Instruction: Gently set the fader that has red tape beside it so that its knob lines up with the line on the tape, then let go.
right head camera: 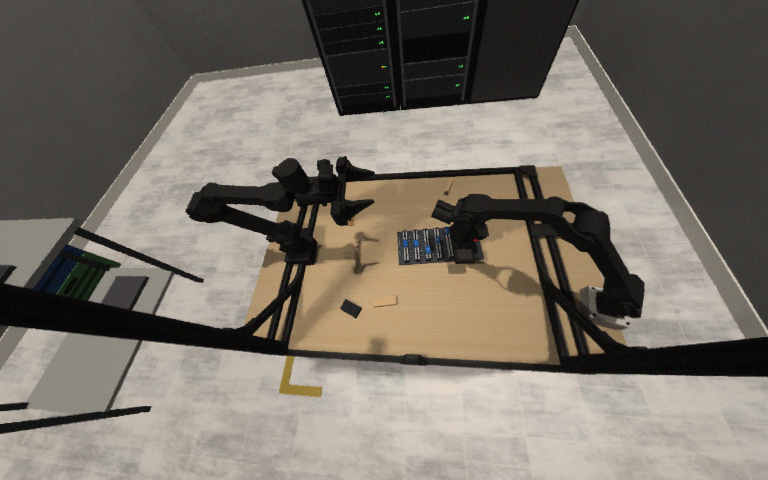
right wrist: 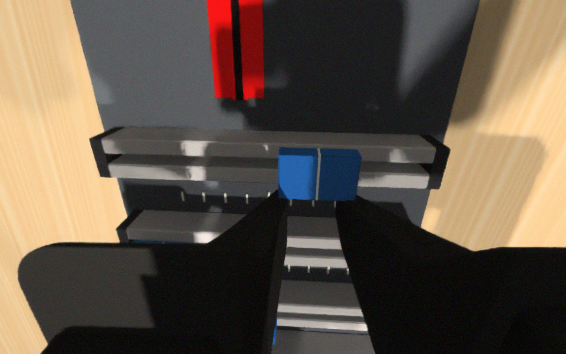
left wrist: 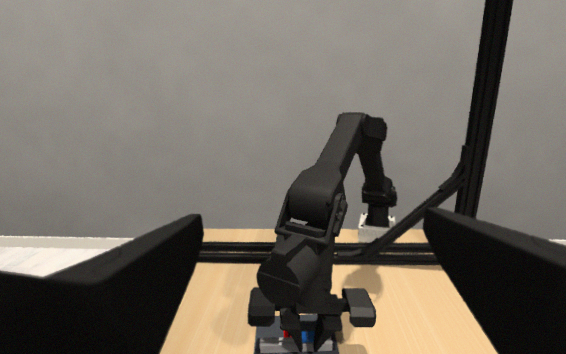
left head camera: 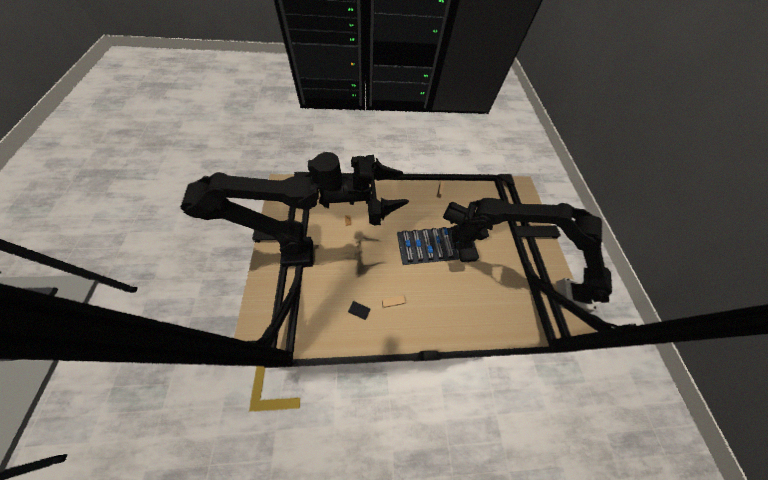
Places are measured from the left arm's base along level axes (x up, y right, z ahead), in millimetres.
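Pixels of known places: left gripper, between the fingertips: (right head camera: pixel 374 186) (left wrist: pixel 312 221) (left head camera: pixel 405 186); right gripper, between the fingertips: (right head camera: pixel 456 245) (right wrist: pixel 311 201) (left wrist: pixel 307 349) (left head camera: pixel 454 245); left arm's base, origin of its link: (right head camera: pixel 298 248) (left head camera: pixel 295 249); right arm's base, origin of its link: (right head camera: pixel 609 305) (left wrist: pixel 377 221) (left head camera: pixel 581 293).
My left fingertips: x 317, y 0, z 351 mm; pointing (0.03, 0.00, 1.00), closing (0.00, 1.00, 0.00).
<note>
Ahead of a thing's pixels: the offset from my left fingertips to its top centre. "spot": to the spot under its first point. Level surfaces: height alone.
The dark fader board {dx -361 mm} (left head camera: pixel 401 251) (right head camera: pixel 400 251) (right wrist: pixel 150 75) lies on the table. Red tape {spot: dx -360, dy -11, dz +297 mm} (right wrist: pixel 252 50) (left wrist: pixel 286 334) with a black line is beside its end fader. That fader's blue knob {dx -334, dy +14, dz +260 mm} (right wrist: pixel 300 175) (left wrist: pixel 307 336) has a white line, which stands to the right of the tape's line in the right wrist view. My right gripper (right wrist: pixel 311 201) (left wrist: pixel 309 346) is partly open, its narrowly spaced fingertips at the knob's lower edge, without gripping it. The arm hides this fader in the left head view. My left gripper (left head camera: pixel 404 186) (right head camera: pixel 372 186) is wide open and empty, away from the board.
A black box {dx -351, dy +225, dz -141 mm} (left head camera: pixel 359 309) (right head camera: pixel 351 308) and a flat wooden block {dx -352, dy +207, dz -21 mm} (left head camera: pixel 393 301) (right head camera: pixel 385 301) lie toward the bottom of both head views. A small brown block {dx -360, dy -140, dz -164 mm} (left head camera: pixel 348 220) lies below the left gripper in the left head view. Other faders with blue knobs neighbour the taped one.
</note>
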